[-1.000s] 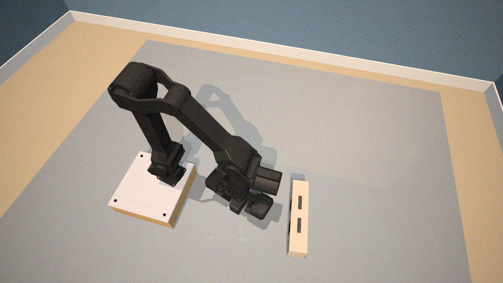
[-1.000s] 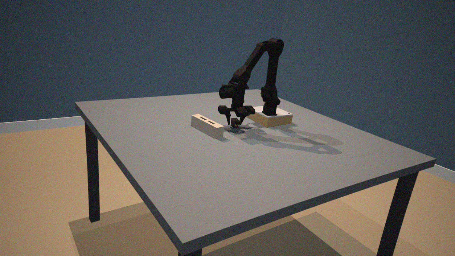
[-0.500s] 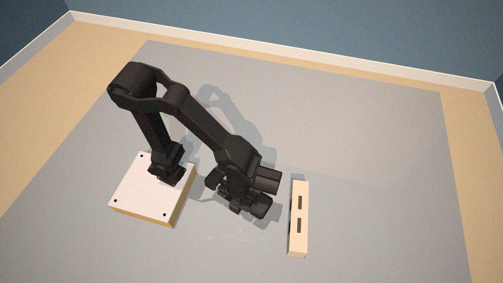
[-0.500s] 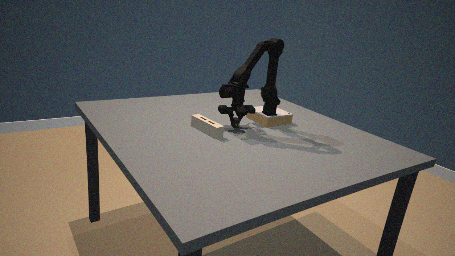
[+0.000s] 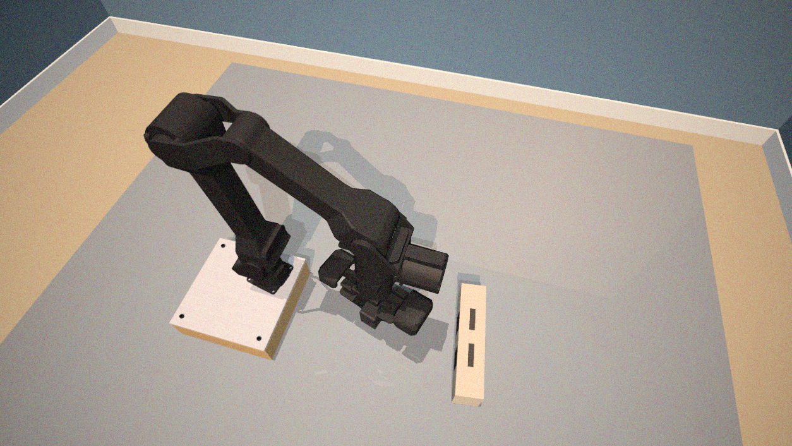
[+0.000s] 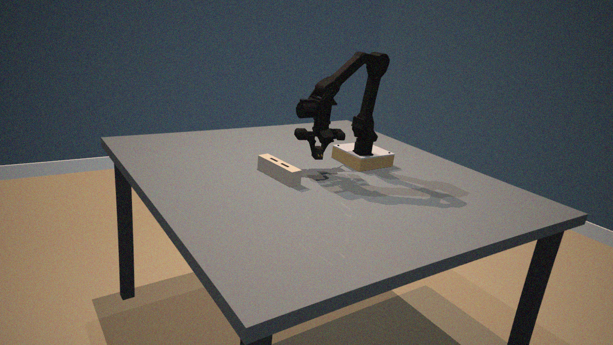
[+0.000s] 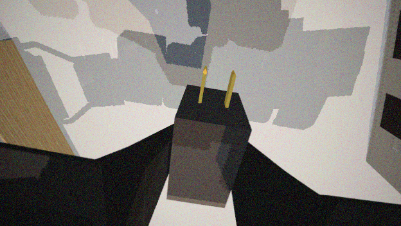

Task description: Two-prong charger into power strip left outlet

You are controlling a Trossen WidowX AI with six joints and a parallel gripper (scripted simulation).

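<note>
Now: the black two-prong charger 2 cm to the left of my gripper tip and 1 cm above it.
</note>
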